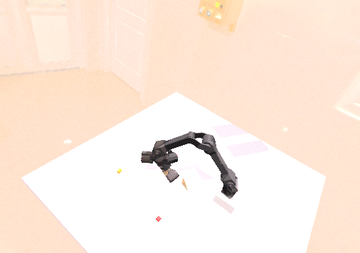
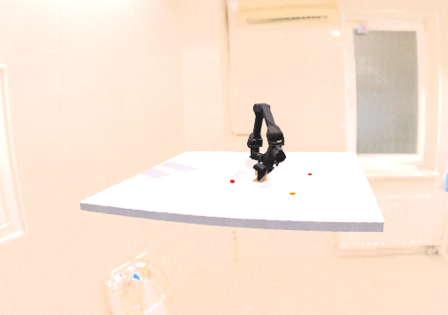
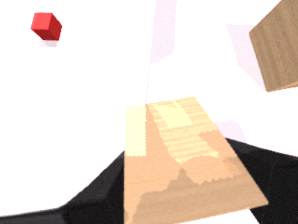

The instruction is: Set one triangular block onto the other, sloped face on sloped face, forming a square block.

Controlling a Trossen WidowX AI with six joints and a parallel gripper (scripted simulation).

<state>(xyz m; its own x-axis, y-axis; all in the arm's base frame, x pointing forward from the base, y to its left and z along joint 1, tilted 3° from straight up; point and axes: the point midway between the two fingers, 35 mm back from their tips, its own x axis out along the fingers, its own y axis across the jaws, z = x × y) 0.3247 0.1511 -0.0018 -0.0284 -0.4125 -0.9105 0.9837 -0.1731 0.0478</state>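
Now: the small red cube 13 cm to the right of my gripper tip and 7 cm ahead of it. Round my gripper tip: small yellow cube: 21 cm to the left, 18 cm ahead.
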